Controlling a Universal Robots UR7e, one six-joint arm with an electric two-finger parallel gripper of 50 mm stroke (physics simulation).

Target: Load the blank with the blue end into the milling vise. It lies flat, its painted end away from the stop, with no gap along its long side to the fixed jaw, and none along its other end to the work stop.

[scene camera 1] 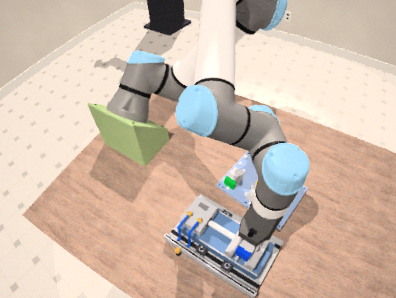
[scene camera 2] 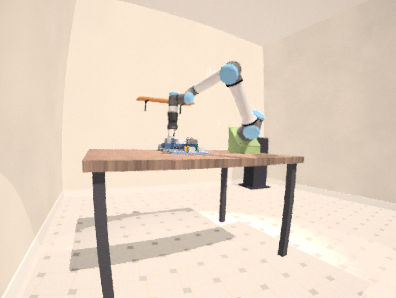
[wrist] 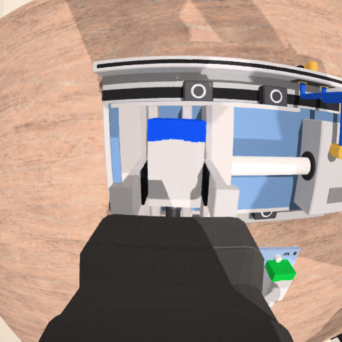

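The blank with the blue end (scene camera 1: 243, 252) (wrist: 176, 160) lies between the jaws of the milling vise (scene camera 1: 170, 237) (wrist: 150, 67), its blue end away from the dark work stop (wrist: 174, 212). Its other end appears to meet the stop. The fixed jaw (wrist: 131, 132) is along its left side in the wrist view, with no clear gap visible; the moving jaw (wrist: 220, 132) is close on its right. My gripper (wrist: 174, 172) is shut on the blank, one finger at each long side near the stop end. The blank's underside is hidden.
A light blue plate (scene camera 1: 296, 201) (wrist: 271, 251) beside the vise bears a blank with a green end (scene camera 1: 230, 182) (wrist: 280, 270). Blue hoses with yellow fittings rise at the vise's cylinder end. A green wedge-shaped mount (scene camera 1: 125, 137) (scene camera 2: 240, 145) stands at the arm's base.
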